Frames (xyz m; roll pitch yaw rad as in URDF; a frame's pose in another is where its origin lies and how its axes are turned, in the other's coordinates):
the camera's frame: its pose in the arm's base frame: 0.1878 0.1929 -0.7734 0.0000 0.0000 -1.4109
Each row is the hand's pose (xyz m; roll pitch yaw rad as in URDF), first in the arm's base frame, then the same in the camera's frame.
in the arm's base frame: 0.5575 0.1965 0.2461 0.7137 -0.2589 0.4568
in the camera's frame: 0.0553 0.3656 1.0195 0.7137 -0.2589 1.8677
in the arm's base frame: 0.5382 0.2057 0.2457 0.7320 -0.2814 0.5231
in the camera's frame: 0.0432 0.3480 1.0191 0.7320 -0.2814 1.9340
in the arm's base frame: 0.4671 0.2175 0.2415 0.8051 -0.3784 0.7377
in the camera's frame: 0.0202 0.2797 1.0149 0.8051 -0.3784 2.1486
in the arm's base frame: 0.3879 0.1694 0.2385 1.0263 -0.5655 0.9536
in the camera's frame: 0.0551 0.1938 1.0119 1.0263 -0.5655 2.3645
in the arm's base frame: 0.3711 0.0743 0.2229 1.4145 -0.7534 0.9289
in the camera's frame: 0.1463 0.1621 0.9963 1.4145 -0.7534 2.3398
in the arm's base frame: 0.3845 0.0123 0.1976 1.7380 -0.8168 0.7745
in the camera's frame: 0.2096 0.1654 0.9710 1.7380 -0.8168 2.1854
